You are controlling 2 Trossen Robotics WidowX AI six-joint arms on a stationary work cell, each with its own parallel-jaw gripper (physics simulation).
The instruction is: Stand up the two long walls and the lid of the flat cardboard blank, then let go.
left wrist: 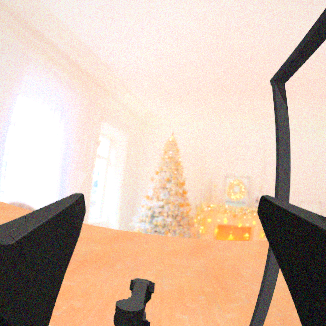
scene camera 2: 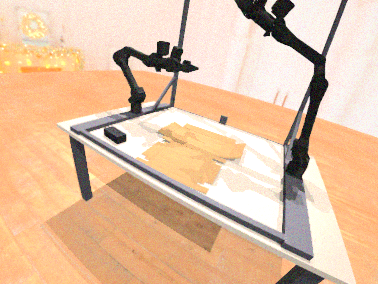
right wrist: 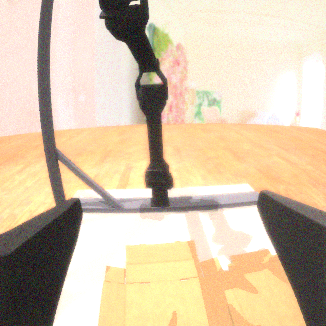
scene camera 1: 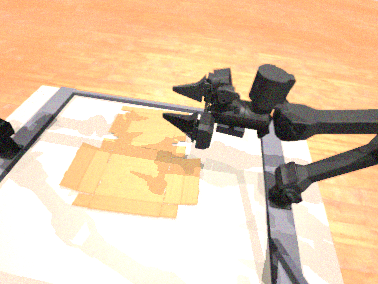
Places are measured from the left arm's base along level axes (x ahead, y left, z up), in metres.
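Pixels of known places: left gripper, fingertip midpoint: (left wrist: pixel 175 204); right gripper, fingertip midpoint: (scene camera 2: pixel 194 68) (right wrist: pixel 171 204) (scene camera 1: pixel 167 100); left arm's base, origin of the base link: (scene camera 2: pixel 293 173) (right wrist: pixel 159 201) (scene camera 1: pixel 9 151); right arm's base, origin of the base link: (scene camera 2: pixel 135 111) (scene camera 1: pixel 279 199).
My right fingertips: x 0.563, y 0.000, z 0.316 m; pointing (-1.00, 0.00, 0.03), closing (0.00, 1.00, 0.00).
Ahead of a thing's pixels: the offset from my right fingertips to its top centre. "pt": to the spot under its first point.
The cardboard blank (scene camera 1: pixel 125 180) (scene camera 2: pixel 185 162) (right wrist: pixel 160 300) lies flat on the white table top. Its narrow strip along the near side @(pt 0.108 m back, 0.107 m right, 0.327 m down) (scene camera 1: pixel 125 206) and its larger back panel @(pt 0.092 m back, 0.250 m left, 0.329 m down) (scene camera 1: pixel 160 125) lie flat in scene camera 1, partly under shadows. My right gripper (scene camera 1: pixel 169 102) (scene camera 2: pixel 197 68) is open and empty, above the table to the right of the blank in scene camera 1, pointing over it. My left gripper (left wrist: pixel 175 204) is open and empty, raised high; it is partly cut off at the top of scene camera 2. The blank does not show in the left wrist view.
A black block @(0.189 m ahead, 0.289 m left, 0.300 m down) (scene camera 2: pixel 115 134) lies on the table near the right arm's base. Grey rails (scene camera 2: pixel 298 220) frame the table top. Upright posts (scene camera 2: pixel 180 50) (left wrist: pixel 282 145) (right wrist: pixel 45 100) stand at its side. The left arm (right wrist: pixel 155 132) rises beyond the blank in the right wrist view.
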